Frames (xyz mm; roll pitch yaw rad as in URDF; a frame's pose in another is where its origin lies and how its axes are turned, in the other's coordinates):
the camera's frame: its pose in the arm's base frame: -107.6 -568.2 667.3 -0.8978 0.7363 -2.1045
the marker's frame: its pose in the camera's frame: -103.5 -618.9 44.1 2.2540 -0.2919 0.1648
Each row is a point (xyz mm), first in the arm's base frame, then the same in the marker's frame.
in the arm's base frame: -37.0 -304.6 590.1
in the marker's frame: 10.4 -677.4 -418.5
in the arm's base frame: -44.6 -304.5 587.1
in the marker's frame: 12.9 -678.8 -410.8
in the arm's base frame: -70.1 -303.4 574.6
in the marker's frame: 21.9 -685.8 -384.8
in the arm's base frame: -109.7 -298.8 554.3
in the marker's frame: 34.1 -699.0 -343.8
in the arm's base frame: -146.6 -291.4 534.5
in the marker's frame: 43.5 -713.9 -305.1
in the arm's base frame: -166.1 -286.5 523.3
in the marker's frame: 48.1 -722.9 -284.5
